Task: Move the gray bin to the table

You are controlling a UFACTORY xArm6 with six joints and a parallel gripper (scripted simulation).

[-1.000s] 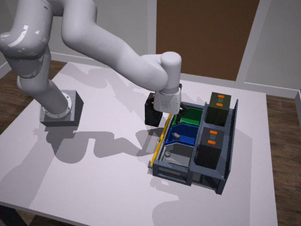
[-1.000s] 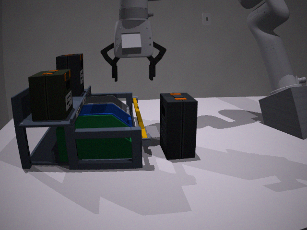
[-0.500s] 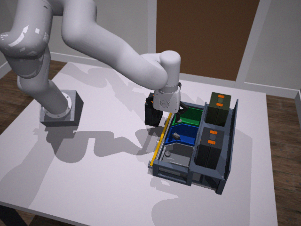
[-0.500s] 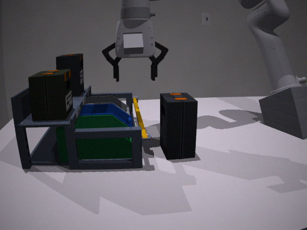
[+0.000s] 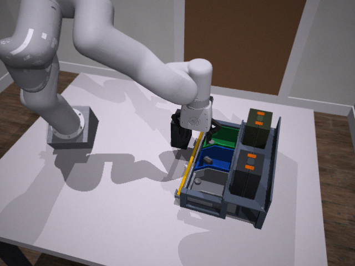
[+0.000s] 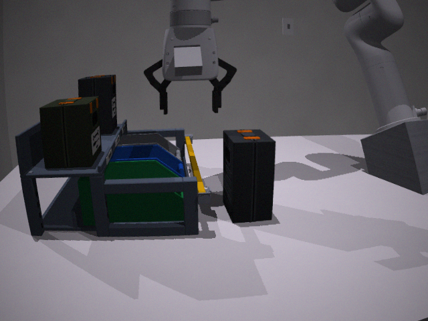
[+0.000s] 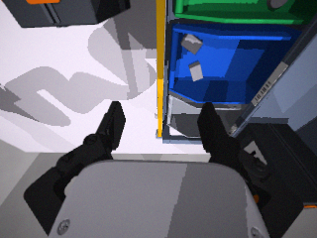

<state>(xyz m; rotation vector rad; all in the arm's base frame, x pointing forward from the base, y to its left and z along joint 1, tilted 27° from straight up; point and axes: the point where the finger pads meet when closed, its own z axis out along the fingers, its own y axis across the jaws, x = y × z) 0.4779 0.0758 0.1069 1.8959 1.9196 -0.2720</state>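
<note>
Now: the yellow bar 10 cm below my hand. The rest, counted from my hand: gray open bin 12 cm below, 11 cm to the right, 10 cm ahead; then blue bin 12 cm below, 10 cm ahead; then dark box 12 cm to the left, 9 cm below, 8 cm behind.
</note>
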